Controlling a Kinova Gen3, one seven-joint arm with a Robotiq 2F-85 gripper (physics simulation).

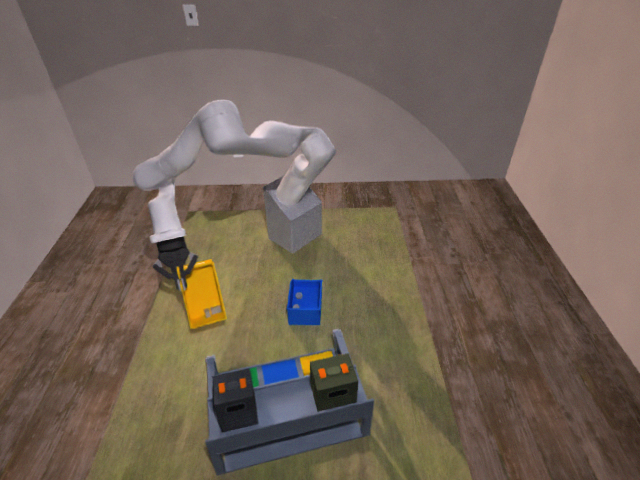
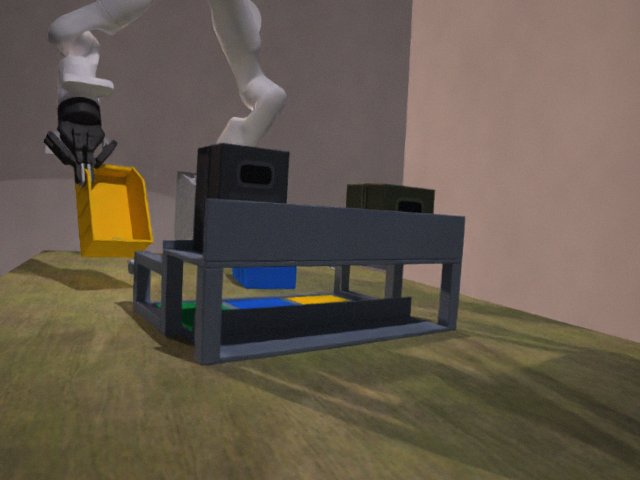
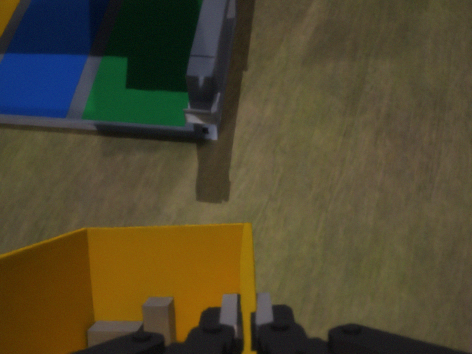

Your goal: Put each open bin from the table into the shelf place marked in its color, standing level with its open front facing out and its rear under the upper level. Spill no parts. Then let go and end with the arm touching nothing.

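Frame: origin at the arm's base, x left, y ahead, z down, level; centimetres.
Seen in the pictures: gripper, between the fingertips: point(image 1: 182, 290) point(image 2: 85, 185) point(image 3: 247, 319); arm's base, origin of its link: point(image 1: 288, 195).
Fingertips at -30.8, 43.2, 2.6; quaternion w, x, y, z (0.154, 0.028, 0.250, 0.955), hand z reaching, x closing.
Note:
Pixels of each thing's top centre, then the offset from my fingertips to it, as dx, dy, dz. "spot": a spot on its surface instead.
- yellow bin, a spot on its surface: point(image 3: 165, 260) spot: +6.0, +3.7, +9.4
- blue bin, a spot on its surface: point(image 2: 268, 277) point(image 1: 302, 320) spot: +33.8, +0.8, +15.5
- grey-blue shelf, a spot on its surface: point(image 2: 330, 232) spot: +26.5, +41.3, +4.4
- black box, centre of its top: point(image 2: 243, 148) point(image 1: 232, 385) +17.9, +34.8, -4.6
- olive box, centre of its top: point(image 2: 391, 185) point(image 1: 333, 370) +40.7, +31.1, -2.1
- side rail, a spot on its surface: point(image 3: 207, 50) spot: +8.6, +19.7, +9.3
My gripper point(image 1: 180, 283) point(image 2: 85, 180) point(image 3: 247, 319) is shut on a side wall of the yellow bin point(image 1: 203, 294) point(image 2: 111, 211) point(image 3: 165, 260). It holds the bin above the table, tipped with the end toward the shelf low. Grey blocks point(image 1: 216, 310) point(image 3: 159, 315) lie inside at that end. The blue bin point(image 1: 305, 316) point(image 2: 268, 277) stands on the table with round grey parts in it. The shelf's lower level has a yellow place point(image 2: 317, 299), a blue place point(image 1: 280, 371) point(image 2: 258, 303) point(image 3: 40, 85) and a green place point(image 1: 254, 377) point(image 3: 135, 102). The bin is apart from the shelf.
The grey-blue shelf point(image 1: 289, 427) point(image 2: 330, 232) carries a black box point(image 1: 235, 400) point(image 2: 248, 180) and an olive box point(image 1: 333, 384) point(image 2: 387, 196) on its upper level. A side rail point(image 3: 207, 50) of the shelf stands up beside the green place. The robot's grey base block point(image 1: 293, 227) stands at the back.

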